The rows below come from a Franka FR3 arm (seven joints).
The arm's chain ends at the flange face. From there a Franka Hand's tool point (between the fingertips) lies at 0.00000 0.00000 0.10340 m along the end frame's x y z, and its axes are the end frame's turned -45 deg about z.
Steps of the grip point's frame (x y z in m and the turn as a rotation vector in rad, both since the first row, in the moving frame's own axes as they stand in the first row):
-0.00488 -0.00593 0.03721 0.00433 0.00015 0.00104
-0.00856 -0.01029 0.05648 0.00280 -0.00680 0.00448
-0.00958 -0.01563 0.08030 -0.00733 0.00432 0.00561
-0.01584 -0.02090 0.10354 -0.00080 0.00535 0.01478
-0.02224 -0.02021 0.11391 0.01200 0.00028 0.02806
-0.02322 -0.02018 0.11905 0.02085 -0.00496 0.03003
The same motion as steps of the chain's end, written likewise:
-0.00734 -0.00041 0.03721 0.00317 -0.00296 0.00104
-0.01263 -0.00151 0.05648 -0.00283 -0.00679 0.00448
-0.01868 -0.00450 0.08030 -0.00213 0.00824 0.00561
-0.02643 -0.00325 0.10354 0.00322 0.00435 0.01478
-0.02917 0.00235 0.11392 0.00868 -0.00829 0.02806
-0.02882 0.00334 0.11907 0.01124 -0.01825 0.03003

